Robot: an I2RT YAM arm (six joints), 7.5 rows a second.
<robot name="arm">
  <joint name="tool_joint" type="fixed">
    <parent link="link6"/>
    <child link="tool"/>
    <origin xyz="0 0 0" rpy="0 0 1.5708"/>
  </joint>
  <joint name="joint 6" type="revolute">
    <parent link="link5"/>
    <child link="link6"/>
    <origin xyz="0.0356 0 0.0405" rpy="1.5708 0 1.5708"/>
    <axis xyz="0 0 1"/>
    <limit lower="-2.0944" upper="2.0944"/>
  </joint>
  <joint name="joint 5" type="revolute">
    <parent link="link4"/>
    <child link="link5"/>
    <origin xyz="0.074 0.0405 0.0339" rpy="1.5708 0 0"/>
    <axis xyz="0 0 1"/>
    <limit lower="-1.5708" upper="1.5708"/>
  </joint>
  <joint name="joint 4" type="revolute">
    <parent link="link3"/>
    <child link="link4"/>
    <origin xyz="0.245 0.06 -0.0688" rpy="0 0 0"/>
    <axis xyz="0 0 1"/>
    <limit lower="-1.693" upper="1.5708"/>
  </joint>
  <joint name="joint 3" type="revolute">
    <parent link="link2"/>
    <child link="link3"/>
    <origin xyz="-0.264 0 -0.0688" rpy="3.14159 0 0"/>
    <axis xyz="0 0 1"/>
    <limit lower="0" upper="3.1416"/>
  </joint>
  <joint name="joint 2" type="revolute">
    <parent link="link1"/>
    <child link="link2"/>
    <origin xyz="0.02 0.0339 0.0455" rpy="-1.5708 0 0"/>
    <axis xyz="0 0 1"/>
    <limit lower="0" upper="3.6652"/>
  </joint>
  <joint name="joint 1" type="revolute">
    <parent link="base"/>
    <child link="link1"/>
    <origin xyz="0 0 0.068" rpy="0 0 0"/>
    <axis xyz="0 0 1"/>
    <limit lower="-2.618" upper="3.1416"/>
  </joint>
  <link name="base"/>
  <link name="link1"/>
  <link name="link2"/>
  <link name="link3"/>
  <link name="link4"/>
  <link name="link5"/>
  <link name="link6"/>
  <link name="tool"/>
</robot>
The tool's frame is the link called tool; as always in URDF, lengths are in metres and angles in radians.
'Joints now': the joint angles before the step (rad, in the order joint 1, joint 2, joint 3, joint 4, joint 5, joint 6). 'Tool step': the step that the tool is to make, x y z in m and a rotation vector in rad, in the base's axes. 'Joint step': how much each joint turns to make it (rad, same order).
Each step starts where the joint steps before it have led.
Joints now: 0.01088, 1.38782, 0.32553, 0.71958, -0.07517, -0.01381
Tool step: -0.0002, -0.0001, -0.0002, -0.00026, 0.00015, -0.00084
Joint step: -0.00031, 0.00000, -0.00107, 0.00091, 0.00058, -0.00007
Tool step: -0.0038, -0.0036, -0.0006, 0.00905, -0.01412, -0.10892
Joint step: -0.00002, -0.01034, -0.01998, 0.02497, 0.09993, 0.04422
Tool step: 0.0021, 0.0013, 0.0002, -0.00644, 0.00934, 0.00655
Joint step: 0.00535, 0.00575, 0.01087, -0.01438, 0.00093, -0.00636
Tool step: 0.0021, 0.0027, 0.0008, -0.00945, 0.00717, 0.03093
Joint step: 0.00815, 0.00358, 0.01151, -0.01502, -0.01837, -0.01638
